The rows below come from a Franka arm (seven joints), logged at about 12 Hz.
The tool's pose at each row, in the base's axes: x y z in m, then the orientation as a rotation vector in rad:
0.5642 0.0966 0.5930 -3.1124 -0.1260 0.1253
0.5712 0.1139 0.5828 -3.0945 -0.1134 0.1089
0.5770 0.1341 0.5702 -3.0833 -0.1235 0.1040
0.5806 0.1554 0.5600 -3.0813 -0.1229 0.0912
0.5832 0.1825 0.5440 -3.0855 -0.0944 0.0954
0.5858 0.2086 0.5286 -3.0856 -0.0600 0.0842
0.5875 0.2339 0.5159 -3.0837 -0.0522 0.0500
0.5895 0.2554 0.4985 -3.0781 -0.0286 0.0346
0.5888 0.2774 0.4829 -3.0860 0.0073 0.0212
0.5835 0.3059 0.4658 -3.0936 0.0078 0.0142
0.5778 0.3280 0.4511 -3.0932 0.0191 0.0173
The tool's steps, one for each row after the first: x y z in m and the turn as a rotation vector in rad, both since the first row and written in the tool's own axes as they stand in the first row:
0.0092 -0.0164 0.0100 0.0188 0.0110 0.0068
0.0176 -0.0357 0.0225 0.0294 0.0142 -0.0005
0.0237 -0.0564 0.0328 0.0315 0.0226 -0.0004
0.0298 -0.0827 0.0491 0.0290 0.0200 0.0183
0.0357 -0.1081 0.0648 0.0307 0.0276 0.0404
0.0405 -0.1328 0.0778 0.0328 0.0499 0.0451
0.0456 -0.1536 0.0954 0.0391 0.0603 0.0600
0.0479 -0.1752 0.1115 0.0321 0.0690 0.0835
0.0463 -0.2035 0.1295 0.0243 0.0732 0.0841
0.0437 -0.2256 0.1451 0.0250 0.0713 0.0914

